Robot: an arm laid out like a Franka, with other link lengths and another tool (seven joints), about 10 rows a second.
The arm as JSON. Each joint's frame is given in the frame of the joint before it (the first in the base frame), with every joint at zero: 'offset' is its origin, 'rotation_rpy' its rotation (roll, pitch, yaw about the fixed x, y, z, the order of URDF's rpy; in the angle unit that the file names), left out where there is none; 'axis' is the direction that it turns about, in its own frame. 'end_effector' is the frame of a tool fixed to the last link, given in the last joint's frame.
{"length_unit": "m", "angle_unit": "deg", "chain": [
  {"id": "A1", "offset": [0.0, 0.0, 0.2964], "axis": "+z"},
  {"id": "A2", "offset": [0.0, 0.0, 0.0], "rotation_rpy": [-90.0, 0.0, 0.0], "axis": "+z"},
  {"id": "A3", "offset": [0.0, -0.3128, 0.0], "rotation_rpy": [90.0, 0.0, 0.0], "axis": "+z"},
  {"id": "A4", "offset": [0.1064, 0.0, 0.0], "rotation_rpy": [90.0, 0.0, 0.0], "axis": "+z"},
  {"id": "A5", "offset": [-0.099, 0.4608, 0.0], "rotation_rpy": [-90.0, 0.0, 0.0], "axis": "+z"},
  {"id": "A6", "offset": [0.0, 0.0, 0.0], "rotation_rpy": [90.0, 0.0, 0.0], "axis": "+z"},
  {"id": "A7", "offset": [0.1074, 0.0, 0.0], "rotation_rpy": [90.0, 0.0, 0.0], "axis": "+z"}
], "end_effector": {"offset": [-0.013, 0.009, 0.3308], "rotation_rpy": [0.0, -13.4, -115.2]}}
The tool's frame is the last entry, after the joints.
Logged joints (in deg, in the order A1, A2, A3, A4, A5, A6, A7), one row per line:
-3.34 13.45 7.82 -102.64 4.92 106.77 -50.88
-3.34 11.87 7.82 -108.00 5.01 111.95 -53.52
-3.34 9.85 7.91 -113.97 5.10 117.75 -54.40
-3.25 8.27 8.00 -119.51 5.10 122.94 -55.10
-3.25 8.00 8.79 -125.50 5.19 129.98 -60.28
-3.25 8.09 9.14 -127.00 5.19 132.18 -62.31
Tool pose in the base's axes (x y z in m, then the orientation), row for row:
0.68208 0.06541 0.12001 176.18 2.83 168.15
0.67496 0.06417 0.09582 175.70 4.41 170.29
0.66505 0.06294 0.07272 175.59 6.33 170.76
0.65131 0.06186 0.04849 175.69 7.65 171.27
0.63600 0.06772 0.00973 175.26 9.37 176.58
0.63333 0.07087 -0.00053 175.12 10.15 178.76
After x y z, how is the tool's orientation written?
As angles about the fixed x, y, z axes (roll, pitch, yaw), in degrees.
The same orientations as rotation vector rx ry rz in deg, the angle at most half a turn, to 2 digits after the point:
18.10 175.78 5.41
14.57 174.54 5.98
13.59 172.71 5.88
12.66 171.49 5.58
4.51 170.31 6.63
1.19 169.66 7.07

